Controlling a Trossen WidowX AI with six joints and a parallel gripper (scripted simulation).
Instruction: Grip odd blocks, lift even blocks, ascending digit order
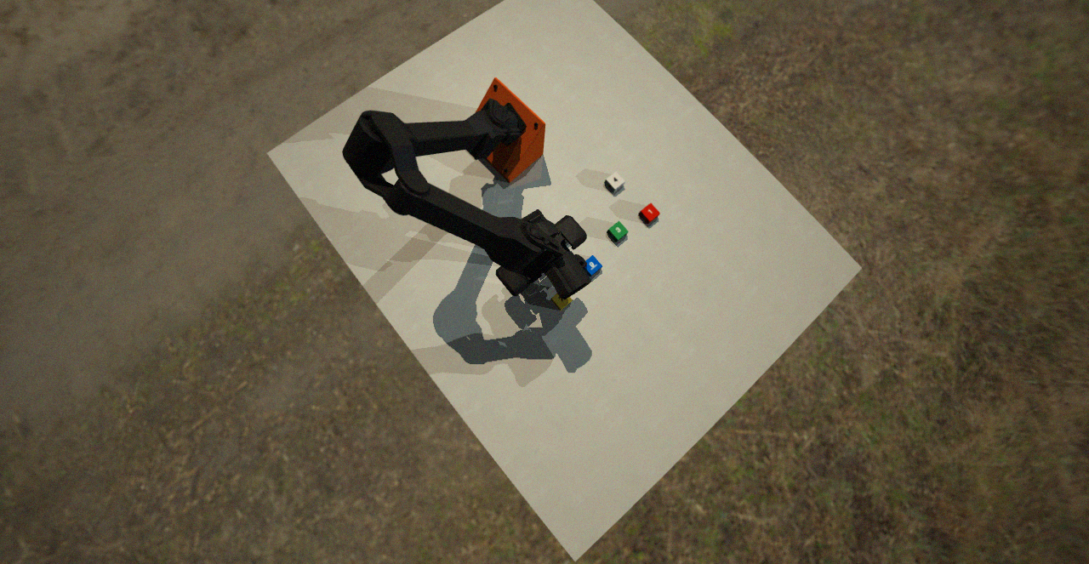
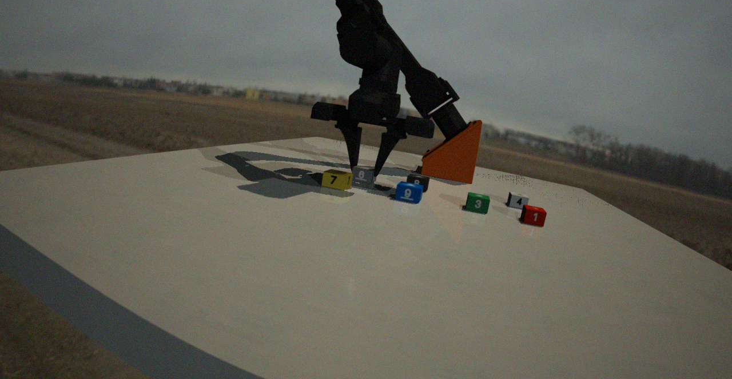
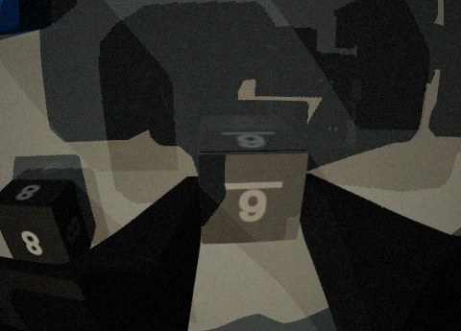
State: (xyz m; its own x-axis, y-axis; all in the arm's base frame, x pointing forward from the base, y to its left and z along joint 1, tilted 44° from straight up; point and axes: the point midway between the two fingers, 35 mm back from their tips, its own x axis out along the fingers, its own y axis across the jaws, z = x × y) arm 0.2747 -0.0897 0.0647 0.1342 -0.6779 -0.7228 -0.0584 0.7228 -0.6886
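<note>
The yellow block lies 9 cm ahead of my gripper tip and 1 cm to the right of it. Also, from my gripper tip: grey block 6: right at my gripper tip; black block marked 8: 2 cm behind, 8 cm to the left; blue block 9: 7 cm ahead, 9 cm to the left.
</note>
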